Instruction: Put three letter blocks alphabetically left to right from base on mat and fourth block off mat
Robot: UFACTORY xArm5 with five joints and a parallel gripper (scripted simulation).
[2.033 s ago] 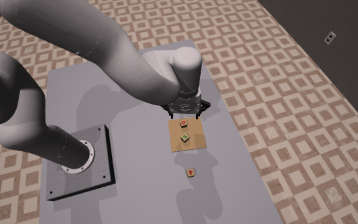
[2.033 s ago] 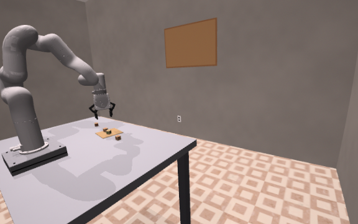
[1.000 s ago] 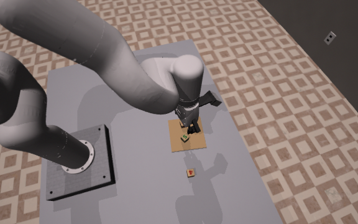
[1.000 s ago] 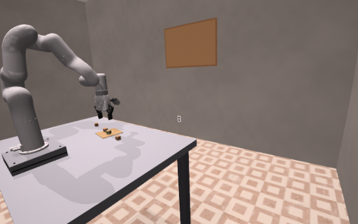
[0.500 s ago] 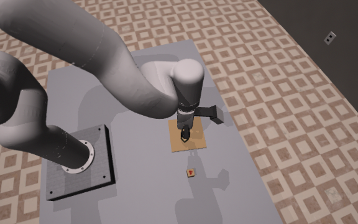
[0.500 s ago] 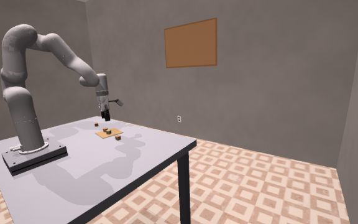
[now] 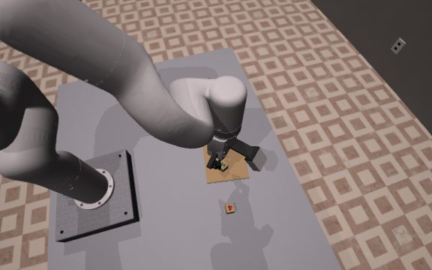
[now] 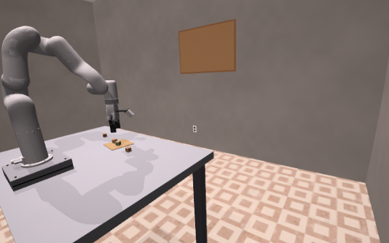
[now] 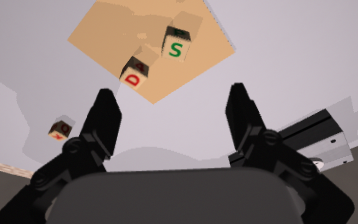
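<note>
Now: the tan mat 110 mm below my hand, 20 mm to the left of it and 10 mm ahead of it. The rest, counted from my hand: wooden letter block: 90 mm below, 60 mm to the left.
</note>
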